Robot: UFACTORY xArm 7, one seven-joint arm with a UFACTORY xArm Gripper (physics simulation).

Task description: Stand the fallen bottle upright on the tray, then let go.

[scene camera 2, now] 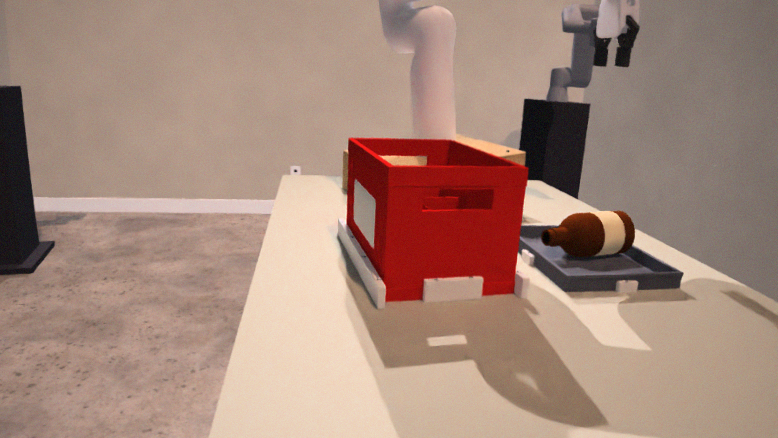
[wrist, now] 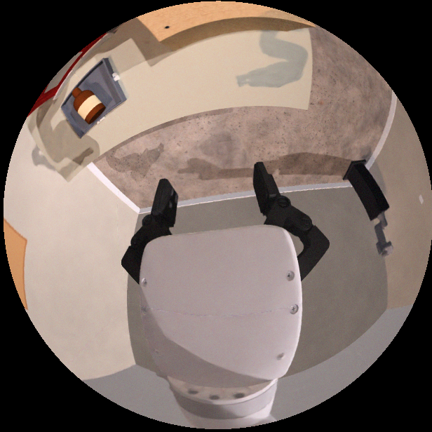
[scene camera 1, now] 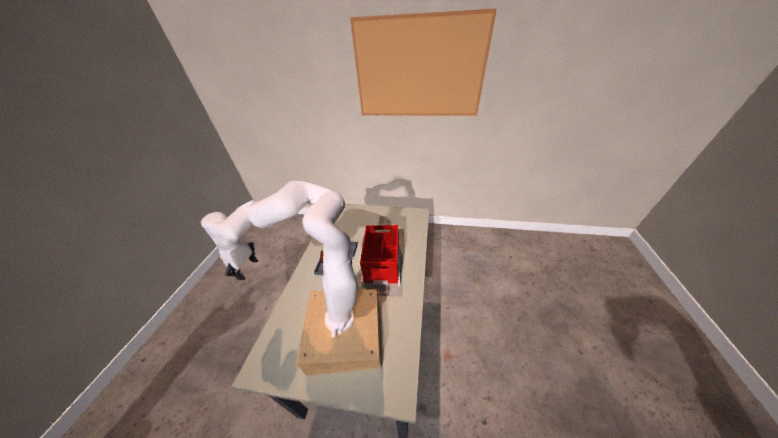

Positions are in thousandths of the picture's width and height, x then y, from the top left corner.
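Labels:
My gripper: scene camera 1 (319, 618), scene camera 2 (785, 152), wrist view (490, 413).

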